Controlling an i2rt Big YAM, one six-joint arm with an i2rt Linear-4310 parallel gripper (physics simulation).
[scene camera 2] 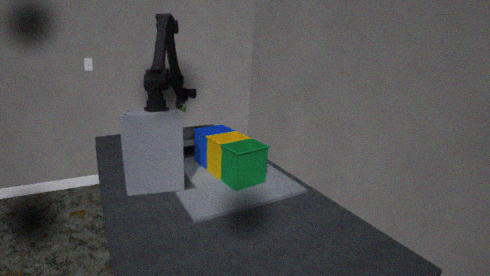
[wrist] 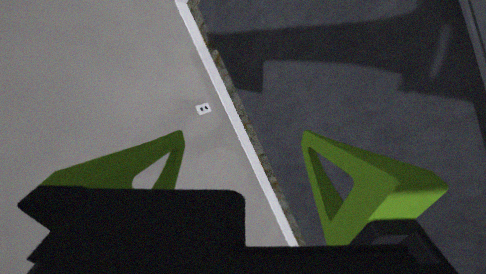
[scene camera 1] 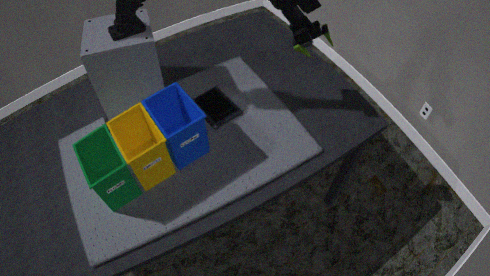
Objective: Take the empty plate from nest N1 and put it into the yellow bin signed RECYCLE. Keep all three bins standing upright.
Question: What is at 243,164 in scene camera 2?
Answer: A green bin.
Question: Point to a blue bin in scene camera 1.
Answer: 180,120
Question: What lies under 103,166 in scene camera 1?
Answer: A green bin.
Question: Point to a black plate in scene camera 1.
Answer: At 213,103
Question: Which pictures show the yellow bin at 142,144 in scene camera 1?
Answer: Scene camera 2 and scene camera 1 only.
